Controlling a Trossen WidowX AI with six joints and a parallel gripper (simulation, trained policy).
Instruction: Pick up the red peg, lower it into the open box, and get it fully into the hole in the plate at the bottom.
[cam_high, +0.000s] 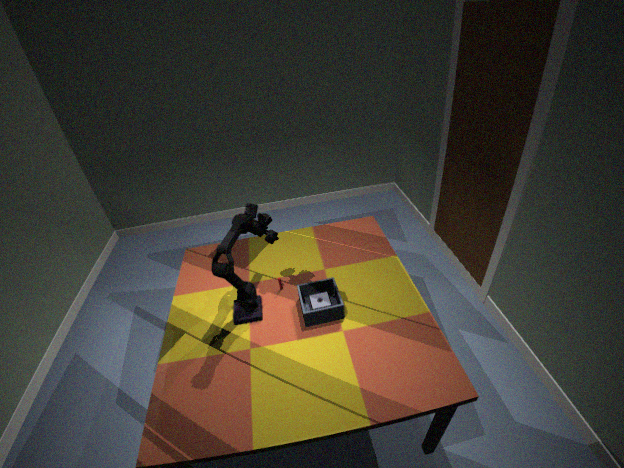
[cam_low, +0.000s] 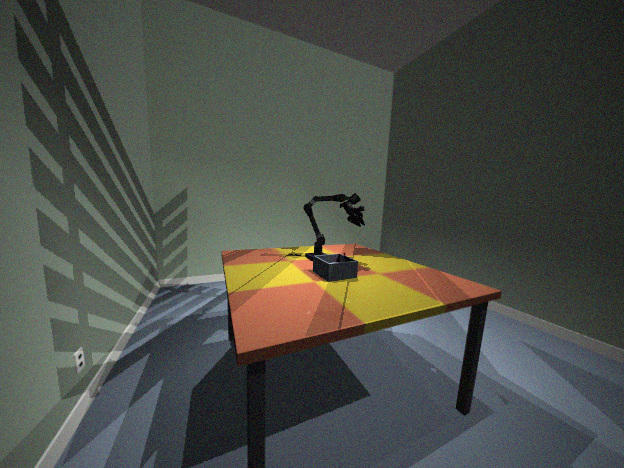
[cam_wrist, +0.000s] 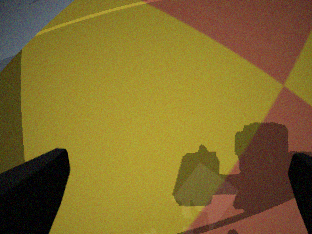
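Now: the red peg 22 cm below my gripper tip, 13 cm to the right of it and 3 cm behind it. Also, from my gripper tip: plate (34 cm to the right, 22 cm below, 13 cm ahead); grey box (34 cm to the right, 24 cm below, 13 cm ahead).
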